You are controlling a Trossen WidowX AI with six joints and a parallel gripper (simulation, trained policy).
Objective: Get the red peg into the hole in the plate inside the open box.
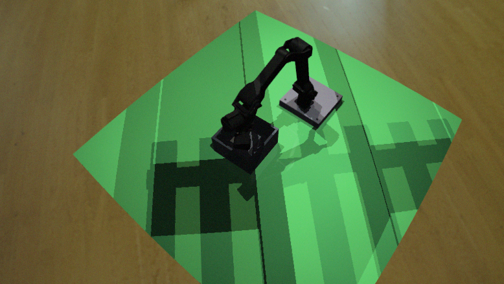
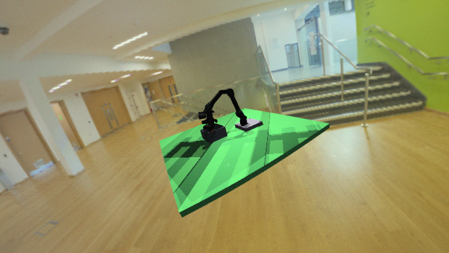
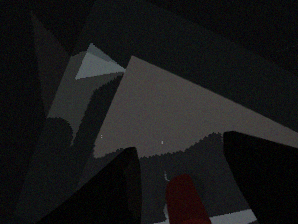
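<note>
My gripper tip is 20 mm past the red peg, 20 mm to the right of it and 10 mm above it. From my gripper tip the other things lie so: grey plate 20 mm behind, 10 mm to the left, 20 mm below; then dark box 20 mm behind, 10 mm to the left, 30 mm below.
</note>
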